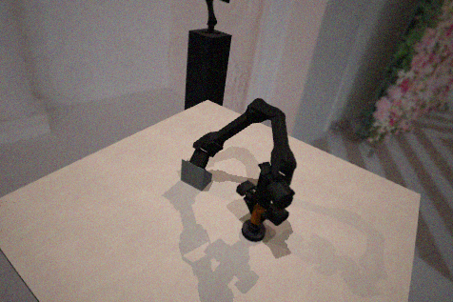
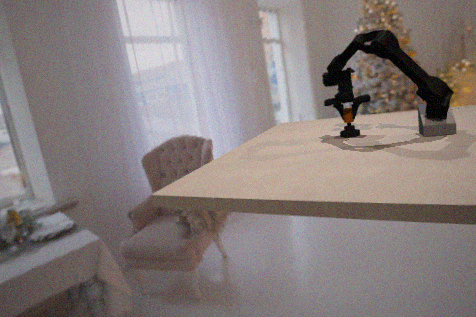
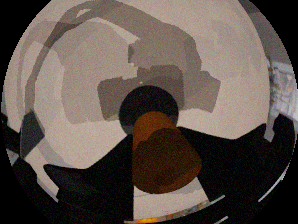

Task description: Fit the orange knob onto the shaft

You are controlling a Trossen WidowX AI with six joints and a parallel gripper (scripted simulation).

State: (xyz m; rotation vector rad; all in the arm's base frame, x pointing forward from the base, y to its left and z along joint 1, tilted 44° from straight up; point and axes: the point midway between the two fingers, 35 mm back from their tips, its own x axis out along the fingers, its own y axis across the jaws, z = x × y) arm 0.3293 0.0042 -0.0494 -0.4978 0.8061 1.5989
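Now: the orange knob 20 mm above my gripper tip. Also, from my gripper tip: dark round pedestal 40 mm below.
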